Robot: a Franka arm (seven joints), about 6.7 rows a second.
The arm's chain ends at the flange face. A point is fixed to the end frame.
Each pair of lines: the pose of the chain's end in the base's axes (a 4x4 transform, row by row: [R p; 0 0 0 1], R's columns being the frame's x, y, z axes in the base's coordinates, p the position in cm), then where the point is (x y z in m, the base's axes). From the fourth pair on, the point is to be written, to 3 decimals.
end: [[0.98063 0.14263 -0.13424 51.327], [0.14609 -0.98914 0.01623 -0.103], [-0.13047 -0.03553 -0.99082 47.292], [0 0 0 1]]
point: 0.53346 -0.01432 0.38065
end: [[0.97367 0.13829 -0.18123 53.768], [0.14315 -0.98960 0.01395 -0.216], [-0.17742 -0.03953 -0.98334 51.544], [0 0 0 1]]
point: 0.55342 -0.01574 0.42235
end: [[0.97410 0.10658 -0.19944 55.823], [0.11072 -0.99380 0.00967 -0.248], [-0.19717 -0.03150 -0.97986 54.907], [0 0 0 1]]
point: 0.57176 -0.01749 0.45585
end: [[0.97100 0.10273 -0.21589 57.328], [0.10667 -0.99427 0.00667 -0.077], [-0.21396 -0.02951 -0.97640 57.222], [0 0 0 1]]
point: 0.585 -0.016 0.479
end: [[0.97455 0.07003 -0.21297 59.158], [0.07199 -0.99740 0.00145 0.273], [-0.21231 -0.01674 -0.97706 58.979], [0 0 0 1]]
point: 0.603 -0.014 0.497
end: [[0.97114 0.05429 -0.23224 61.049], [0.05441 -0.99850 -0.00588 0.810], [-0.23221 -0.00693 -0.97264 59.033], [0 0 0 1]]
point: 0.620 -0.010 0.497
